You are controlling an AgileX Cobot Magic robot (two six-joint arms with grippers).
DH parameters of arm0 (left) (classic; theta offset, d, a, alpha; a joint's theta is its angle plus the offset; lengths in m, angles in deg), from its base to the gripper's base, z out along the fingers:
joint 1: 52.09 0.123 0 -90
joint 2: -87.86 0 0.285 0
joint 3: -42.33 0 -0.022 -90
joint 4: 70.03 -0.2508 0 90
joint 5: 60.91 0 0.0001 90
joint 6: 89 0.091 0 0
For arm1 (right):
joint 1: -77.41 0.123 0 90
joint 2: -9.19 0 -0.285 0
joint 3: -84.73 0 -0.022 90
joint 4: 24.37 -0.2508 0 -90
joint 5: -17.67 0 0.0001 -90
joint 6: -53.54 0.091 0 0
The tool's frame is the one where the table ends.
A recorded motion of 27 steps. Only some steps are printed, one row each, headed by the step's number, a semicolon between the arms.
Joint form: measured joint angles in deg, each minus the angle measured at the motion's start. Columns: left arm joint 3, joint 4, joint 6, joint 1, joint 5, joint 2; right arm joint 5, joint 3, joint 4, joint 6, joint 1, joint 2.
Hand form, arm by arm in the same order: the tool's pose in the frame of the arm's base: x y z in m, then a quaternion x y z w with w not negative. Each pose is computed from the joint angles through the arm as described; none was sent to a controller.
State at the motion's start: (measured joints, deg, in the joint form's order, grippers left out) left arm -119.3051 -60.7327 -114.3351 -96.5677 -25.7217 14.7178; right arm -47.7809 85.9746 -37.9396 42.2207 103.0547 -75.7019
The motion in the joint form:
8: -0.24 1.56 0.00 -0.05 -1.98 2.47; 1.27 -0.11 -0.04 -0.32 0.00 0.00
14: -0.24 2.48 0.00 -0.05 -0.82 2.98; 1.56 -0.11 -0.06 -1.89 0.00 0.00
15: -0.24 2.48 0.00 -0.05 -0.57 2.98; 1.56 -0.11 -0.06 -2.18 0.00 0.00
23: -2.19 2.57 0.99 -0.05 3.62 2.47; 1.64 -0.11 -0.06 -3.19 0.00 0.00
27: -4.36 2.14 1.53 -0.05 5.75 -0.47; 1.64 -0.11 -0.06 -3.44 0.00 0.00
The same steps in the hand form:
8: 0.2339 -0.2433 0.1717 0.09524 0.97920 -0.14852 0.10023; 0.2346 0.1340 0.3811 -0.28597 0.91071 0.14932 0.25793
14: 0.2323 -0.2432 0.1683 0.09012 0.98163 -0.14506 0.08503; 0.2350 0.1342 0.3814 -0.29788 0.90614 0.14615 0.26233
15: 0.2320 -0.2430 0.1682 0.09033 0.98194 -0.14396 0.08318; 0.2350 0.1342 0.3814 -0.30017 0.90538 0.14549 0.26270
23: 0.2317 -0.2443 0.1776 0.10279 0.98252 -0.13877 0.06945; 0.2351 0.1342 0.3814 -0.30800 0.90255 0.14322 0.26464
27: 0.2323 -0.2451 0.2033 0.11394 0.97729 -0.15405 0.09050; 0.2351 0.1342 0.3814 -0.30996 0.90187 0.14264 0.26495

